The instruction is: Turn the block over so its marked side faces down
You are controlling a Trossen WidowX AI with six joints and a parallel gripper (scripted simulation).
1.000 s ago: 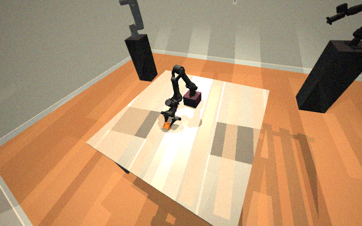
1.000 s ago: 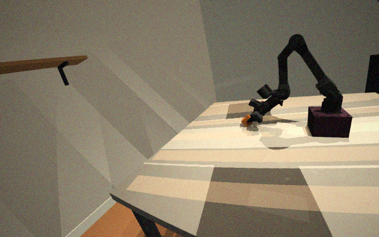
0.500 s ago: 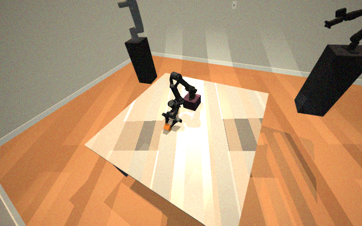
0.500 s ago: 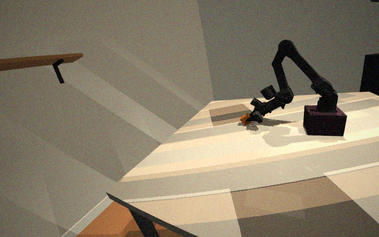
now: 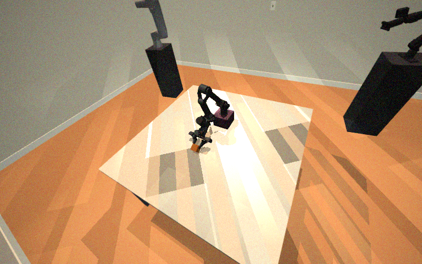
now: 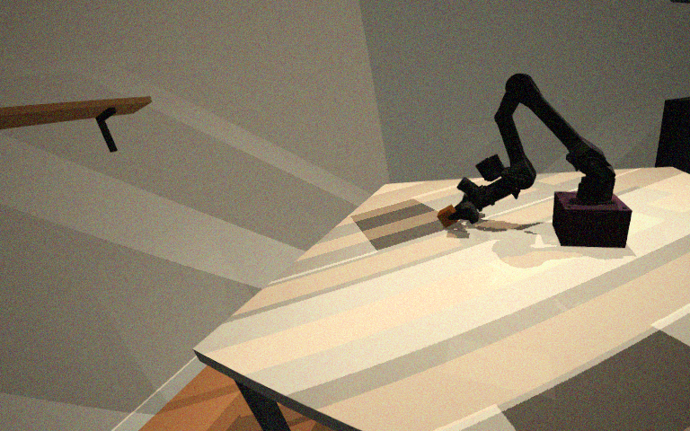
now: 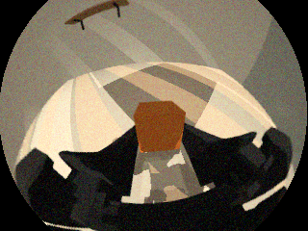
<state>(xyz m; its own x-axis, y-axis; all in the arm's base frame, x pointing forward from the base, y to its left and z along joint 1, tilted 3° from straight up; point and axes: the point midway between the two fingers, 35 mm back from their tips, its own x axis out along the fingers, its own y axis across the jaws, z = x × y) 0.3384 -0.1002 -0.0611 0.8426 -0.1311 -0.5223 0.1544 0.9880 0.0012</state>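
My gripper tip is 1 cm above the small orange block.
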